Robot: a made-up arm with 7 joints. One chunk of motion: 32 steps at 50 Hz.
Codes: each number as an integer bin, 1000 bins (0 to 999) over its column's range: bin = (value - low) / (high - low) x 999, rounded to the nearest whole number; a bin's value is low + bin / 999 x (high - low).
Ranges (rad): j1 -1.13..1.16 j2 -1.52..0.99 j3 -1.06..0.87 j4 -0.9..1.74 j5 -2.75..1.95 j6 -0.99..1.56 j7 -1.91..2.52
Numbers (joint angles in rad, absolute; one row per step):
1: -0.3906 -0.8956 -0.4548 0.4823 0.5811 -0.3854 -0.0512
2: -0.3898 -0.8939 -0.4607 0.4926 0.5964 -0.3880 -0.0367
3: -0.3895 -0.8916 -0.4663 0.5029 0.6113 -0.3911 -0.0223
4: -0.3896 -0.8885 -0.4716 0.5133 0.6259 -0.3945 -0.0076
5: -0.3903 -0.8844 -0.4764 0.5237 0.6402 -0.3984 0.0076
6: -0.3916 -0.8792 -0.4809 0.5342 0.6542 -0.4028 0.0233
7: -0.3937 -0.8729 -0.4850 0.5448 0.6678 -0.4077 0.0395
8: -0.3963 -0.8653 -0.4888 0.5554 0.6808 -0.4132 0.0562
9: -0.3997 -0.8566 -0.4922 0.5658 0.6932 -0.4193 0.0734
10: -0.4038 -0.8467 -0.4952 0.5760 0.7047 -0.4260 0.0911
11: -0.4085 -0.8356 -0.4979 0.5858 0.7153 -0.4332 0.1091
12: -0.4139 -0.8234 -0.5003 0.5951 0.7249 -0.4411 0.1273
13: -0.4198 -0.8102 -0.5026 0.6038 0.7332 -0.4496 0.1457
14: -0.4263 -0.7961 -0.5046 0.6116 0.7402 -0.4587 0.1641
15: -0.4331 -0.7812 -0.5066 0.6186 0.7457 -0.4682 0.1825
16: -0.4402 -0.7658 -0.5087 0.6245 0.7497 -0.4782 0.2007
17: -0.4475 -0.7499 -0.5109 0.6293 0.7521 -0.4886 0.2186
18: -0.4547 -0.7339 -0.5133 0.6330 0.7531 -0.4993 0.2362
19: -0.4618 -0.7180 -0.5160 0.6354 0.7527 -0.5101 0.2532
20: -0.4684 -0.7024 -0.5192 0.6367 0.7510 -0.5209 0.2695
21: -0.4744 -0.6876 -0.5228 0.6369 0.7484 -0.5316 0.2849
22: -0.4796 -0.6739 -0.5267 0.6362 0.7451 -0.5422 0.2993
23: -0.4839 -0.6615 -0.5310 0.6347 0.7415 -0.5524 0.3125
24: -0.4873 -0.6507 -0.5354 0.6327 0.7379 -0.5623 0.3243
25: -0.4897 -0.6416 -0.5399 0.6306 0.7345 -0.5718 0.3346
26: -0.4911 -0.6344 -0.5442 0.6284 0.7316 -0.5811 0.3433
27: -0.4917 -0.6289 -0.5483 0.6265 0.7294 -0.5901 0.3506
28: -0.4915 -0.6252 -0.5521 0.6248 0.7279 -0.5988 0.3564
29: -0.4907 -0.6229 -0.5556 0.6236 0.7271 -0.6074 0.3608
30: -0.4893 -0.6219 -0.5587 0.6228 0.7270 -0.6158 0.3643
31: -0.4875 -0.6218 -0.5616 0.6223 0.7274 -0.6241 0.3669
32: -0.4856 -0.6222 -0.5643 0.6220 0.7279 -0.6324 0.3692
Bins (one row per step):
1: 323 249 313 523 708 237 419
2: 323 249 310 527 711 236 422
3: 323 250 307 531 714 235 426
4: 323 251 305 535 718 233 429
5: 323 253 302 539 721 232 432
6: 322 255 300 543 724 230 436
7: 321 258 298 547 726 228 440
8: 320 261 296 551 729 226 443
9: 319 264 294 555 732 224 447
10: 317 268 292 559 734 221 451
11: 315 272 291 562 737 218 455
12: 312 277 290 566 739 215 459
13: 310 283 289 569 740 212 464
14: 307 288 287 572 742 208 468
15: 304 294 286 575 743 204 472
16: 301 300 285 577 744 201 476
17: 298 307 284 579 744 196 480
18: 295 313 283 580 745 192 484
19: 291 319 282 581 745 188 488
20: 289 325 280 582 744 184 491
21: 286 331 278 582 744 180 495
22: 284 337 276 581 743 175 498
23: 282 342 274 581 742 171 501
24: 280 346 272 580 741 168 504
25: 279 350 269 579 741 164 506
26: 279 352 267 578 740 160 508
27: 278 355 265 578 740 157 510
28: 279 356 263 577 739 153 511
29: 279 357 261 577 739 150 512
30: 280 357 259 576 739 147 513
31: 280 357 258 576 739 143 513
32: 281 357 257 576 739 140 514

